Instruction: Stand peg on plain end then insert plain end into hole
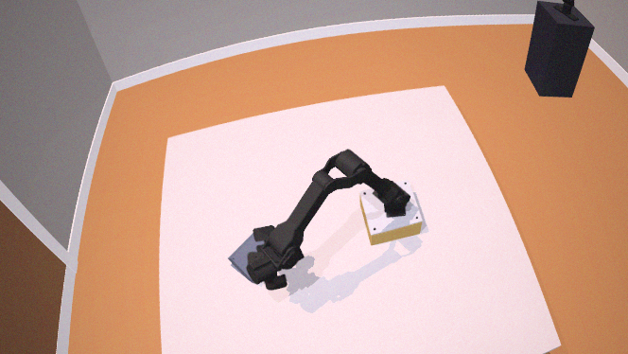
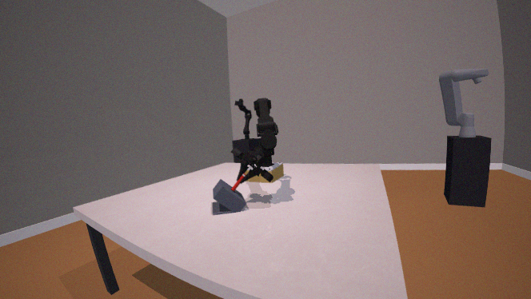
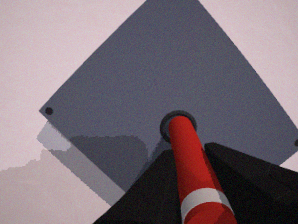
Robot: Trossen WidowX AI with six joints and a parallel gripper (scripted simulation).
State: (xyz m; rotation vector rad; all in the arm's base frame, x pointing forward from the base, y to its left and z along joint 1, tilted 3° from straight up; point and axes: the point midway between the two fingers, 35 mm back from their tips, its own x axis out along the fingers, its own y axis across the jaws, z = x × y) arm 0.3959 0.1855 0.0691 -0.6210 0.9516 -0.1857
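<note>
Now: gripper tip 3 cm short of the grey sloped panel, 3 cm to the left of it and 5 cm above it. The rest, counted from my gripper tip: red peg 1 cm behind, 1 cm to the left, 1 cm above.
</note>
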